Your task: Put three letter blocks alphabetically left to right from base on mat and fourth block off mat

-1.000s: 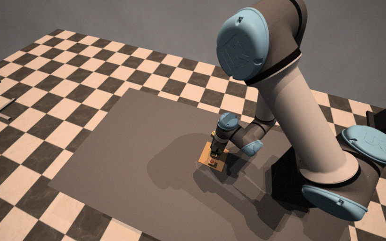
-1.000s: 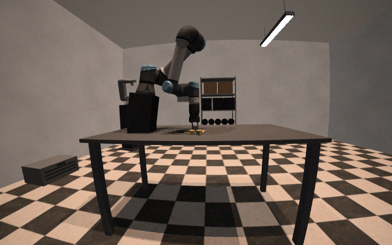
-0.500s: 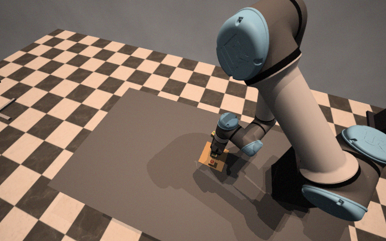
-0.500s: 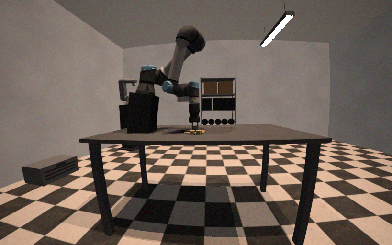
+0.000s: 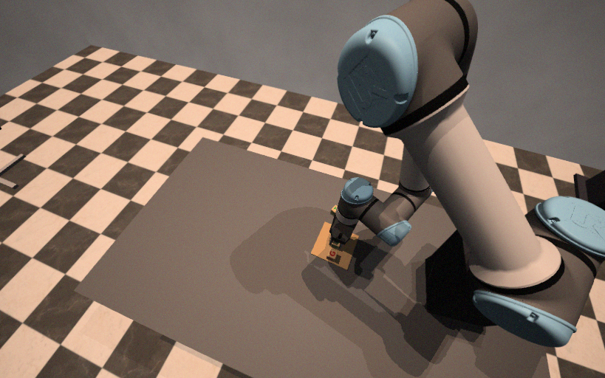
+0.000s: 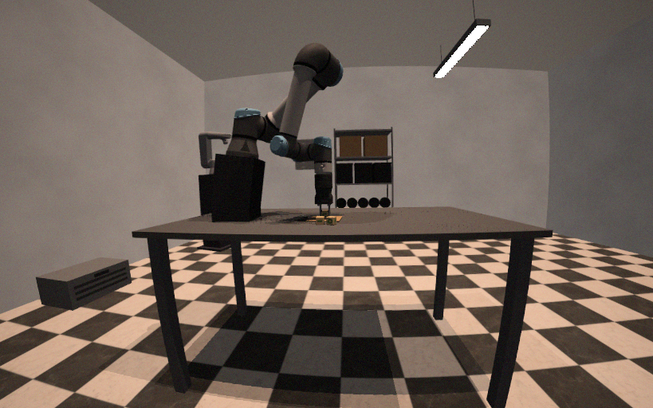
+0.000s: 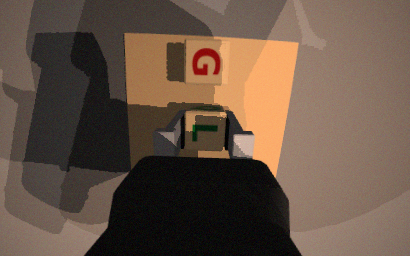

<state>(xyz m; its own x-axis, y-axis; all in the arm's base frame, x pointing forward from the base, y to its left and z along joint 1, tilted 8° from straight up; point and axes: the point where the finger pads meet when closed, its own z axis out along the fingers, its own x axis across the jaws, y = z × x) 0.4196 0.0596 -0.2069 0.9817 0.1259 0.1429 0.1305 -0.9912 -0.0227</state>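
Now: hand 20 mm above the orange mat.
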